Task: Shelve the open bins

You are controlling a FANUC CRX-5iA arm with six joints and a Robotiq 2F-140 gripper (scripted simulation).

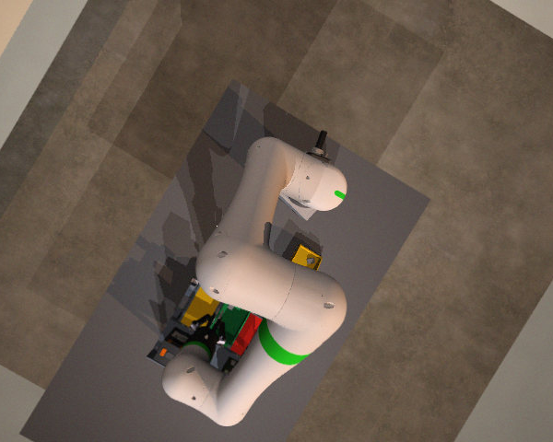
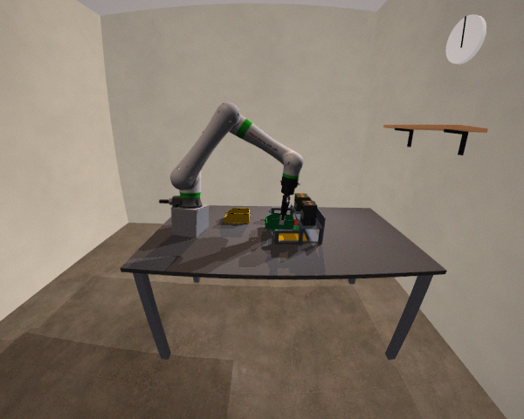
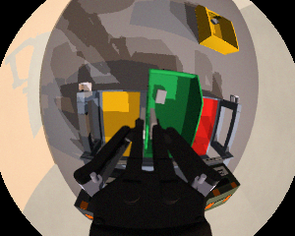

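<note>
My gripper is now 5 cm to the right of the green bin and 4 cm above it. Round my hand: yellow-marked place (9 cm below, 7 cm to the right, 4 cm ahead); red mark (15 cm to the left, 9 cm below, 7 cm ahead); yellow bin (25 cm behind, 24 cm to the left, 6 cm below).
</note>
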